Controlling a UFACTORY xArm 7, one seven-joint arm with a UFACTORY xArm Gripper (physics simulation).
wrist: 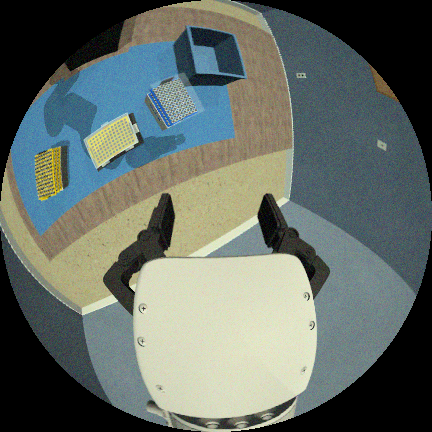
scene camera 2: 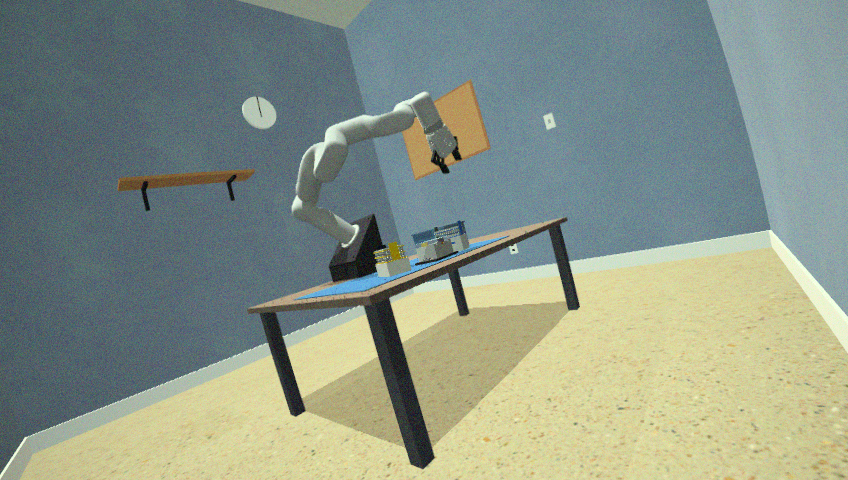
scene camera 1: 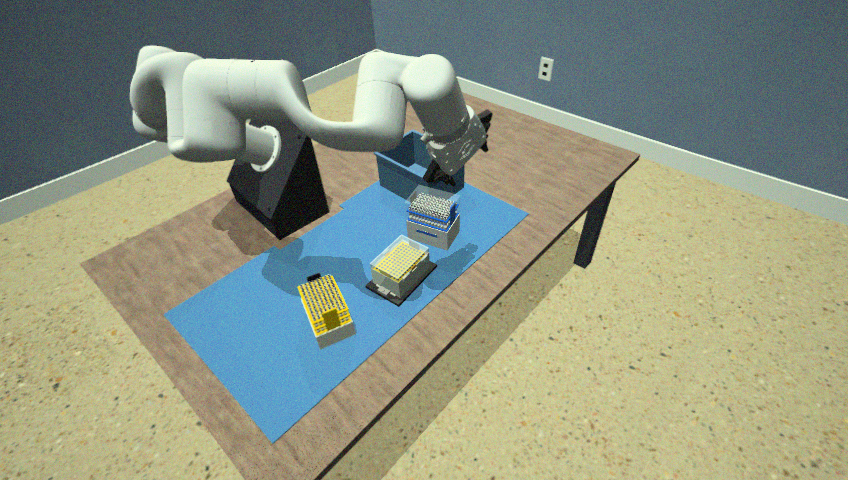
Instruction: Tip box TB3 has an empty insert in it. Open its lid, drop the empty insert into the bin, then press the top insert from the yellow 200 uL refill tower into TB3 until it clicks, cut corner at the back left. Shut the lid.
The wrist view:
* my gripper: 217, 203
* blue-and-white tip box: 170, 100, on a blue mat
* blue bin: 208, 56
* tip box with yellow insert: 121, 134
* blue mat: 108, 88
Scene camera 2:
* my gripper: 452, 166
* tip box with yellow insert: 433, 250
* blue mat: 365, 283
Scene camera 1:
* my gripper: 465, 164
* blue-and-white tip box: 432, 216
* blue bin: 401, 170
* tip box with yellow insert: 397, 271
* blue mat: 250, 328
